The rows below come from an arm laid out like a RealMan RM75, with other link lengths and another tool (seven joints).
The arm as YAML. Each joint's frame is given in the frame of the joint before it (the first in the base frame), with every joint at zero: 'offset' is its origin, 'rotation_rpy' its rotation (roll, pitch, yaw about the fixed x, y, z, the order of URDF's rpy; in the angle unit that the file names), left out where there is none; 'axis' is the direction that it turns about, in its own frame. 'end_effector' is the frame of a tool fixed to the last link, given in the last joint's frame.
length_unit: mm
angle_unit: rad
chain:
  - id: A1
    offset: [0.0, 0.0, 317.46]
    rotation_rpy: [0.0, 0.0, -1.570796]
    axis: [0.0, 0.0, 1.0]
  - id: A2
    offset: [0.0, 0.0, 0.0]
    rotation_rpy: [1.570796, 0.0, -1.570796]
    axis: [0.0, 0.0, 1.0]
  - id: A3
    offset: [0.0, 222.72, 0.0]
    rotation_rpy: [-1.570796, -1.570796, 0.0]
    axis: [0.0, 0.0, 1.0]
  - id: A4
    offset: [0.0, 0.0, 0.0]
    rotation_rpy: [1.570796, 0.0, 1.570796]
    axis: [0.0, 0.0, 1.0]
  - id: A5
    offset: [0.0, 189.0, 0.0]
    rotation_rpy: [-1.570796, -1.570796, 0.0]
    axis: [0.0, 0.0, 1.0]
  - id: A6
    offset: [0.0, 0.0, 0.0]
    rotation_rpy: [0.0, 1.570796, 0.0]
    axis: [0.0, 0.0, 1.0]
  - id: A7
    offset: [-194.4, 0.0, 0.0]
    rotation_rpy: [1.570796, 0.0, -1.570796]
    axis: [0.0, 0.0, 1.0]
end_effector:
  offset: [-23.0, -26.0, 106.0]
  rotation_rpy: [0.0, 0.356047, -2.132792]
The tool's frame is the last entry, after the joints.
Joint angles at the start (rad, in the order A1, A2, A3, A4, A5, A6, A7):
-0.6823 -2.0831 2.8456 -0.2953 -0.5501 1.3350 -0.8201
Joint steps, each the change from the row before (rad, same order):
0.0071 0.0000 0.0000 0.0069 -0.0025 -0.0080 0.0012
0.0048 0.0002 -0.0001 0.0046 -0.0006 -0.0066 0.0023
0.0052 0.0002 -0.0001 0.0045 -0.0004 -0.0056 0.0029
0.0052 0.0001 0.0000 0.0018 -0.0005 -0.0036 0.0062
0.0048 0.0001 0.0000 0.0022 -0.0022 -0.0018 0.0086
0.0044 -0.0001 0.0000 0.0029 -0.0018 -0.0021 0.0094
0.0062 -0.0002 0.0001 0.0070 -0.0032 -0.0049 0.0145
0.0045 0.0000 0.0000 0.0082 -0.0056 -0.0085 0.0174
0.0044 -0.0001 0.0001 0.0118 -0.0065 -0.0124 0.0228
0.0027 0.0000 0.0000 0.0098 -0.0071 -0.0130 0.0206
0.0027 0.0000 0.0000 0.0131 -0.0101 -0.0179 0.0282
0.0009 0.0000 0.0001 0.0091 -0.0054 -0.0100 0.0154
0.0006 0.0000 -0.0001 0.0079 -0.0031 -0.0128 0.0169
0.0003 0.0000 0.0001 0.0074 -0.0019 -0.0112 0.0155
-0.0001 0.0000 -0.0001 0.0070 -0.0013 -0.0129 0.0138
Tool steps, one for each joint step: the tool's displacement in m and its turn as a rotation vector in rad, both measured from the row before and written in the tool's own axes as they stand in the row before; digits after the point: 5 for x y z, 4 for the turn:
0.00225 -0.00260 -0.00030 0.0021 0.0074 -0.0076
0.00195 -0.00199 -0.00016 0.0019 0.0062 -0.0030
0.00182 -0.00209 -0.00031 0.0018 0.0056 -0.0026
0.00219 -0.00163 -0.00060 0.0000 0.0058 0.0017
0.00150 -0.00089 -0.00059 -0.0026 0.0038 0.0029
0.00108 -0.00101 -0.00044 -0.0024 0.0030 0.0037
0.00101 -0.00164 -0.00030 -0.0035 0.0037 0.0047
0.00131 -0.00064 0.00036 -0.0060 0.0057 0.0069
0.00108 -0.00087 0.00088 -0.0070 0.0066 0.0100
0.00152 -0.00014 0.00110 -0.0072 0.0080 0.0097
0.00193 0.00013 0.00166 -0.0100 0.0108 0.0138
0.00017 -0.00002 0.00111 -0.0050 0.0041 0.0070
0.00112 -0.00065 0.00122 -0.0032 0.0069 0.0108
0.00060 -0.00078 0.00110 -0.0023 0.0051 0.0107
0.00102 -0.00101 0.00123 -0.0008 0.0065 0.0100

